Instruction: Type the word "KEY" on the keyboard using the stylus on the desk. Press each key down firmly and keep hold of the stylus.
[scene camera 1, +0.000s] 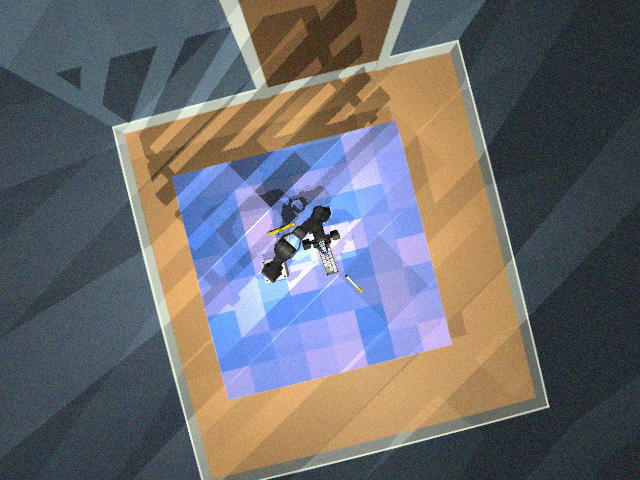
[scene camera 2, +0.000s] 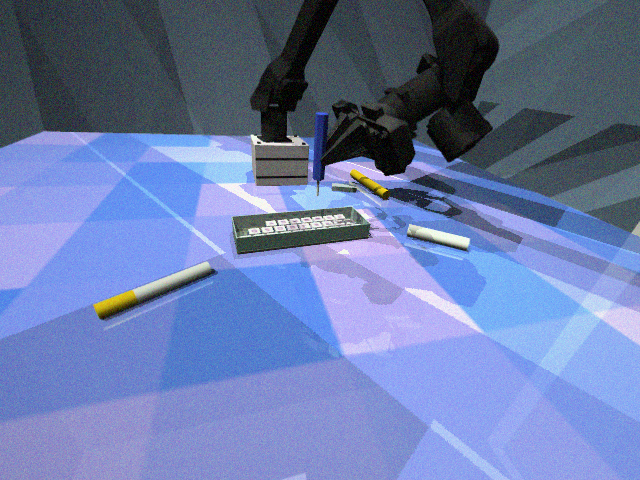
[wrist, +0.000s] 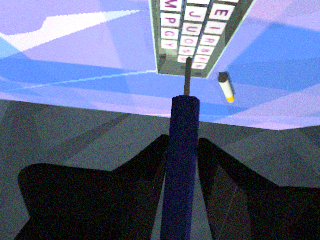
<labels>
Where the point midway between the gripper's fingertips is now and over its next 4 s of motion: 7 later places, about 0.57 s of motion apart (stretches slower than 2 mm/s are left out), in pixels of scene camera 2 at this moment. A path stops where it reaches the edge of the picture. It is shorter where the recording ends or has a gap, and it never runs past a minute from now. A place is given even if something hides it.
My gripper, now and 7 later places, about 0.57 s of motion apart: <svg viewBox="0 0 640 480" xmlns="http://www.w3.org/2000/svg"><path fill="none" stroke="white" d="M319 160L318 180L319 184L319 188L319 194L319 194L321 172L315 180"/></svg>
</labels>
